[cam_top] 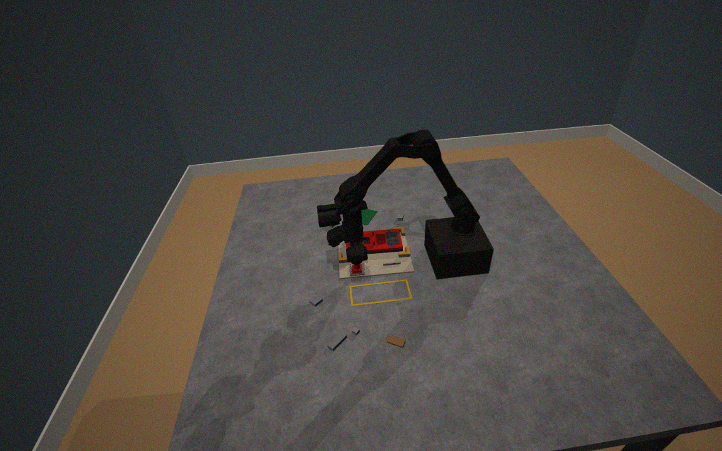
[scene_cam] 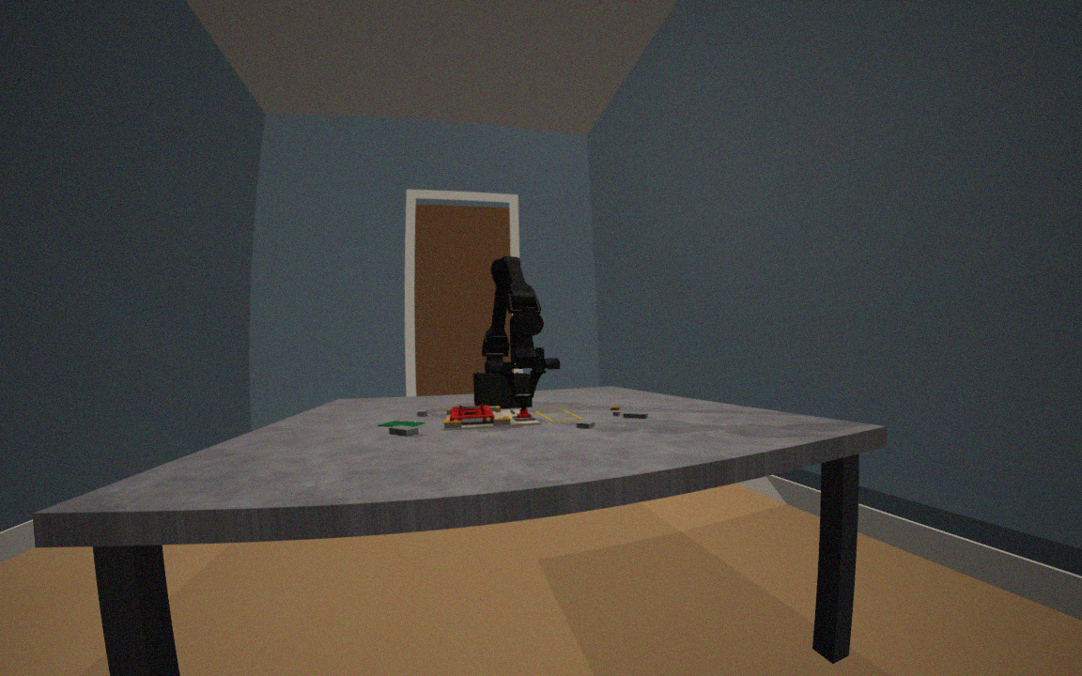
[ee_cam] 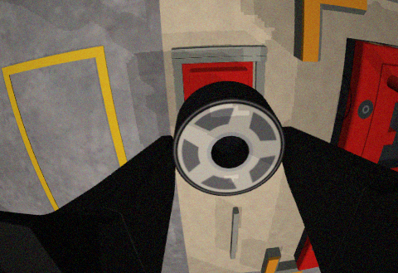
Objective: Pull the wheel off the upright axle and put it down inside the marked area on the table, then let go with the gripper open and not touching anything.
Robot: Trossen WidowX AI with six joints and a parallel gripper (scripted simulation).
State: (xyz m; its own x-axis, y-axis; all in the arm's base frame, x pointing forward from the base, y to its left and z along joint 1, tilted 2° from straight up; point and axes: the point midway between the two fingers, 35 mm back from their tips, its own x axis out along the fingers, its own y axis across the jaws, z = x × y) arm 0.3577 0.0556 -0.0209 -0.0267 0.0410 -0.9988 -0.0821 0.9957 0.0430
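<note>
Right now the black axle is 2 cm below my gripper tip. Round my gripper tip: wheel right at my gripper tip; green tile 3 cm behind, 31 cm to the right, 6 cm below; brown tile 10 cm behind, 29 cm to the left, 5 cm below.
</note>
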